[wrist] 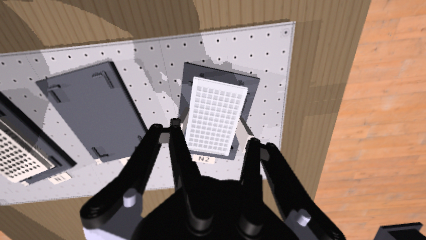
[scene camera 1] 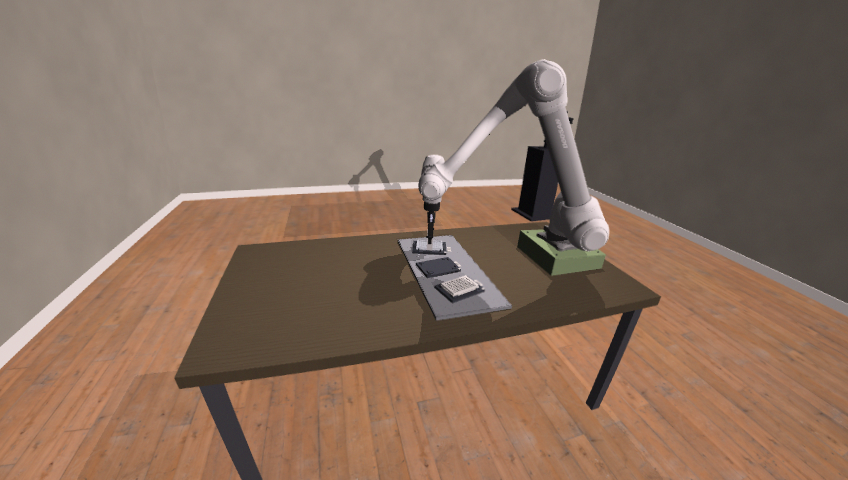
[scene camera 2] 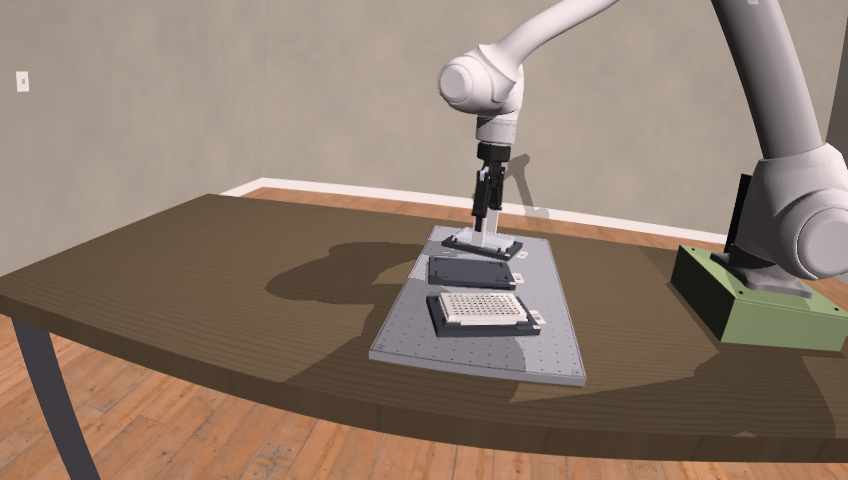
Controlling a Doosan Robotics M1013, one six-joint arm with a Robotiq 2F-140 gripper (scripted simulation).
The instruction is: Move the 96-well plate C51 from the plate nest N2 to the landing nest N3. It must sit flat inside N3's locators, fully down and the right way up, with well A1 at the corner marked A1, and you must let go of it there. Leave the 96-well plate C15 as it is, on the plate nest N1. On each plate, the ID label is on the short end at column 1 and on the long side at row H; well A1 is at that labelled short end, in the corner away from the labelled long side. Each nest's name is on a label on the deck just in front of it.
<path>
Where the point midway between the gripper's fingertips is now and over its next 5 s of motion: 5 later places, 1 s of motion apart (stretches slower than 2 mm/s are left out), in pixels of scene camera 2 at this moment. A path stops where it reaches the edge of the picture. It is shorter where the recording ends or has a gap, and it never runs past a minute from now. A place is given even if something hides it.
The gripper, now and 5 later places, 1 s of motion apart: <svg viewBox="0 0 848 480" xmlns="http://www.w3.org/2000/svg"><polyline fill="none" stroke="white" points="483,240 486,225 483,226 474,244 472,248 470,258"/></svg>
</path>
